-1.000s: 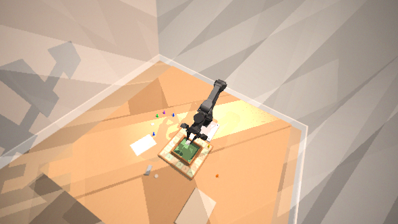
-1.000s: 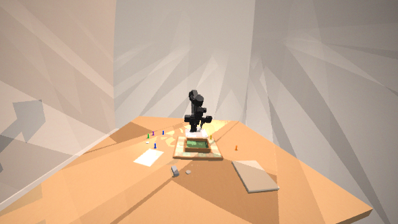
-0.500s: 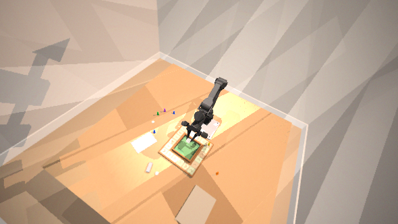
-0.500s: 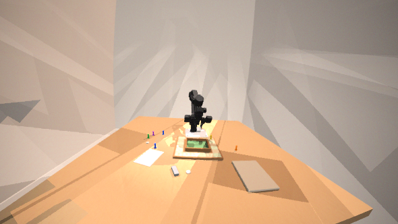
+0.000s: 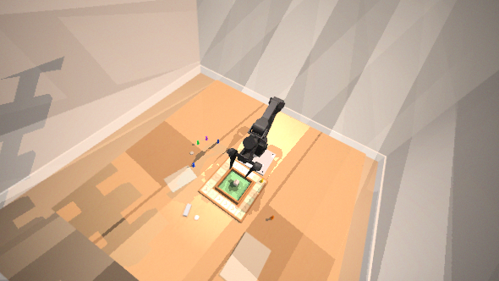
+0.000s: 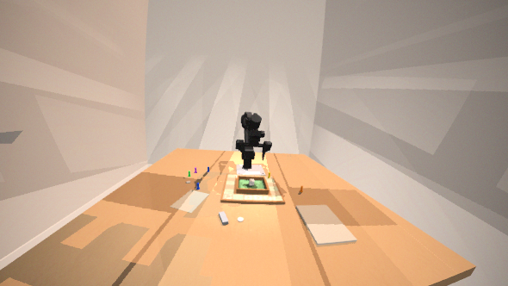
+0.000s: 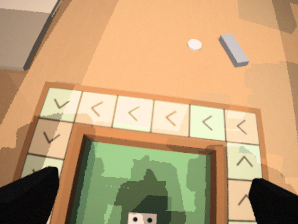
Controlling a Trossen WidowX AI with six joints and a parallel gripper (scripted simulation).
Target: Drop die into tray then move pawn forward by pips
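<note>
My gripper tip is 12 cm past the yellow pawn, 10 cm to the right of it and 13 cm above it. From my gripper tip the other things lie so: white die (2 cm behind, 13 cm below); then green dice tray (15 cm below); then orange pawn (1 cm ahead, 26 cm to the left, 14 cm below).
</note>
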